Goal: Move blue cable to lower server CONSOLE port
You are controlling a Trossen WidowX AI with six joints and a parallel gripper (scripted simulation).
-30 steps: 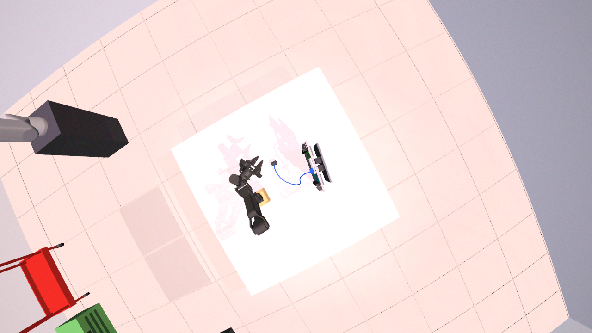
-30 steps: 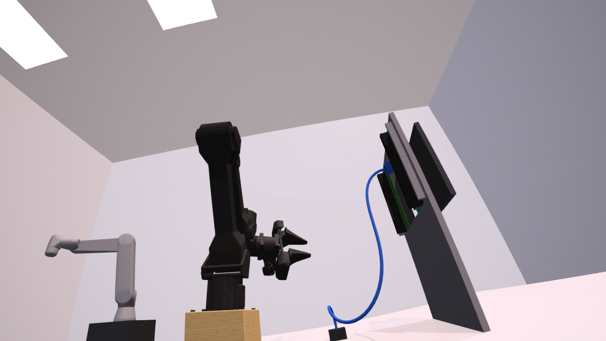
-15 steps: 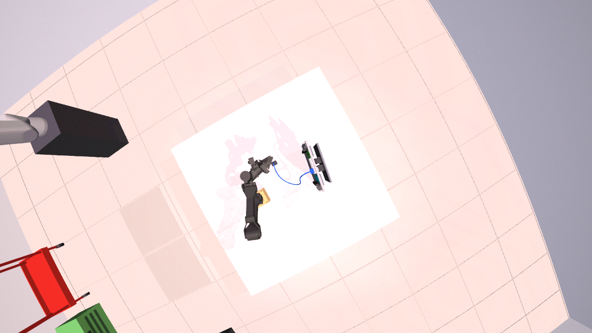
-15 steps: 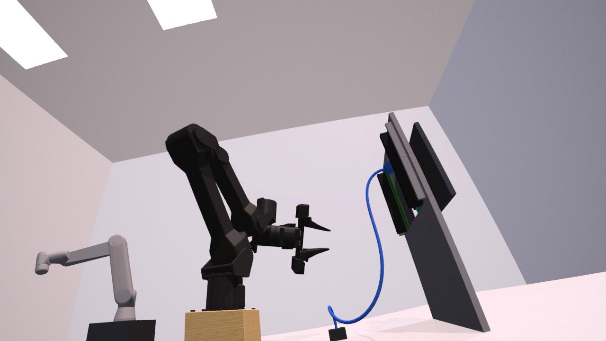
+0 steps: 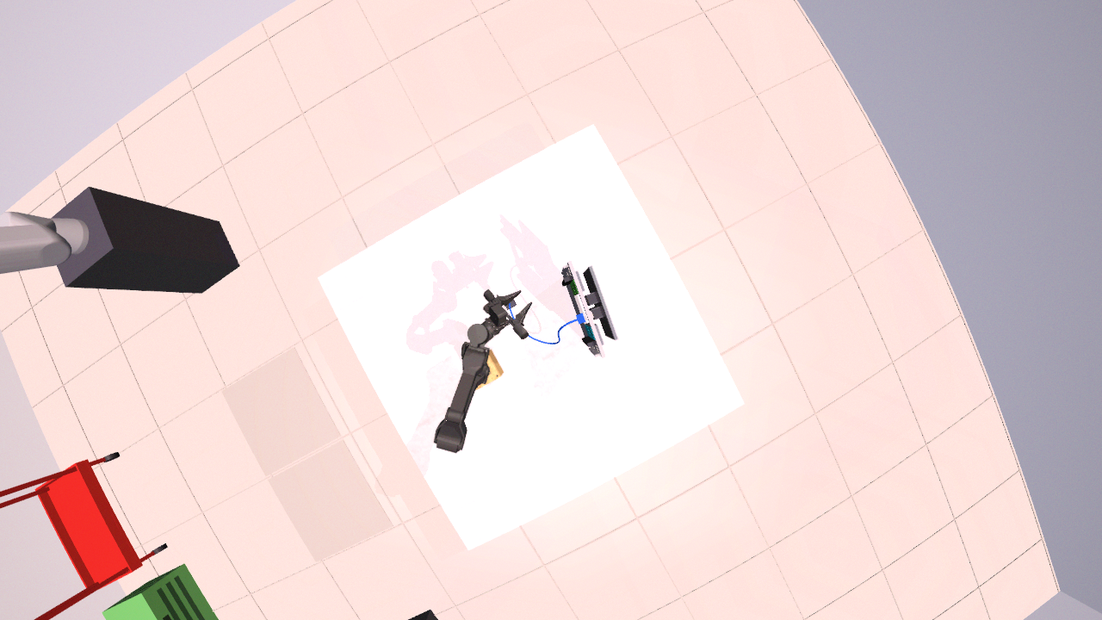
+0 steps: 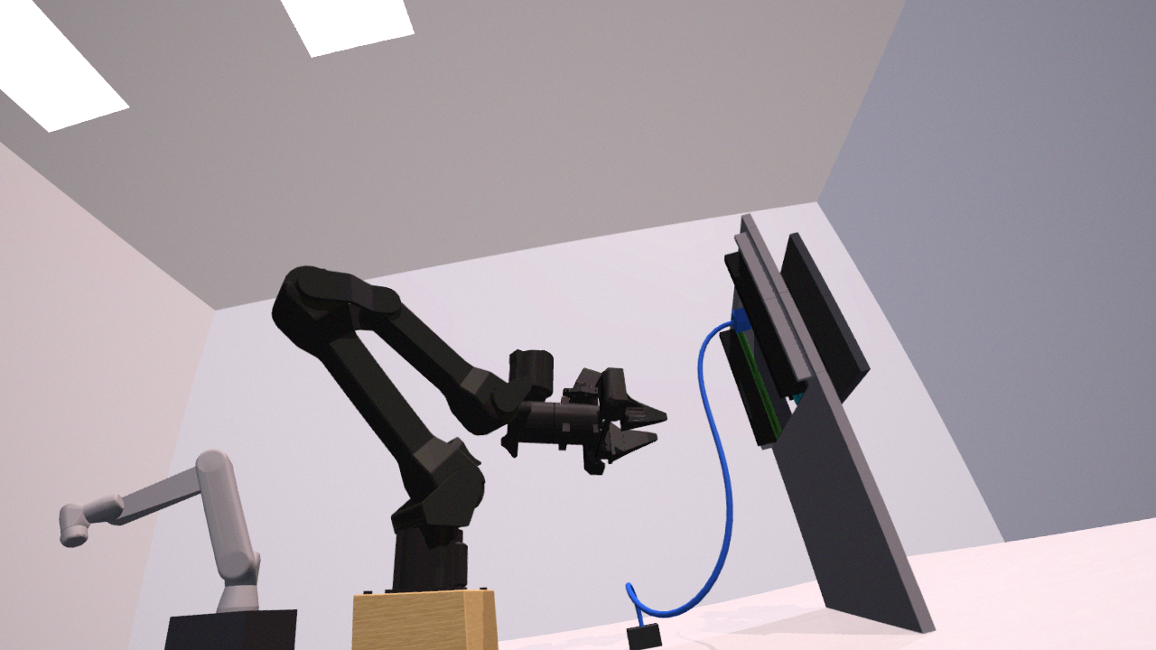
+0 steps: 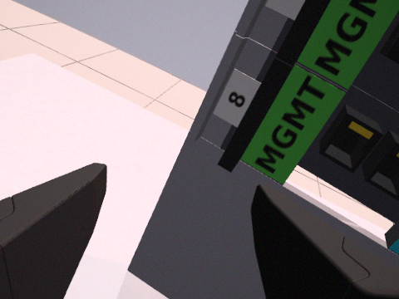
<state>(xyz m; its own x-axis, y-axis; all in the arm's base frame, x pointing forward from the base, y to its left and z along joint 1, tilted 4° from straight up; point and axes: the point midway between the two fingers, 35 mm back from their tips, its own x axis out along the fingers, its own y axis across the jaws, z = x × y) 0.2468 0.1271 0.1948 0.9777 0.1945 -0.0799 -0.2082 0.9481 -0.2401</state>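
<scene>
Now: the blue plug 150 mm to the right of my gripper tip, 140 mm ahead of it and 80 mm above it. Round my gripper tip: dark rack panel (160 mm ahead, 130 mm to the right, 40 mm above); black block (260 mm below, 80 mm behind, 20 mm to the left).
</scene>
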